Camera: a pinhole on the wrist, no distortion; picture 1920 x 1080 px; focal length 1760.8 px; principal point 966.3 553.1 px. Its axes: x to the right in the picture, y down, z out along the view. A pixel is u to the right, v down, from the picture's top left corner.
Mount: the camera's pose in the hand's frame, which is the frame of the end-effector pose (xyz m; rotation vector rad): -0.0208 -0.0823 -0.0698 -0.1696 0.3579 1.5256
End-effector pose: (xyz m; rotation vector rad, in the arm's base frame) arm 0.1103 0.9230 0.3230 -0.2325 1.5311 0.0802
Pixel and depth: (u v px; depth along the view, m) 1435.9 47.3 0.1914
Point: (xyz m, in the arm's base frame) 0.1921 0.9604 0.2651
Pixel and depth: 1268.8 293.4 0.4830
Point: 0.4250 1.1298 0.2068
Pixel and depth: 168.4 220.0 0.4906
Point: 0.5860 0.8696 0.2175
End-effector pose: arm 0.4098 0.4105 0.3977 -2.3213 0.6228 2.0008
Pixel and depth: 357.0 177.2 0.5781
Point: -0.0424 0.5805 0.1185
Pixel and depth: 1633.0 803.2 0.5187
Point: -0.0177 0.2594 0.4280
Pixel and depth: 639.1 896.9 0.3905
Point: 0.0994 0.5292 0.3803
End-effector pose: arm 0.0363 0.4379 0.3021 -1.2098 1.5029 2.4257
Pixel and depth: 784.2 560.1 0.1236
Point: 0.0331 0.5074 0.2775
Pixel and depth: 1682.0 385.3 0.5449
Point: -0.3702 0.5233 0.5462
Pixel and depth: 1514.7 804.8 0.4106
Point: -0.1813 0.5707 0.5133
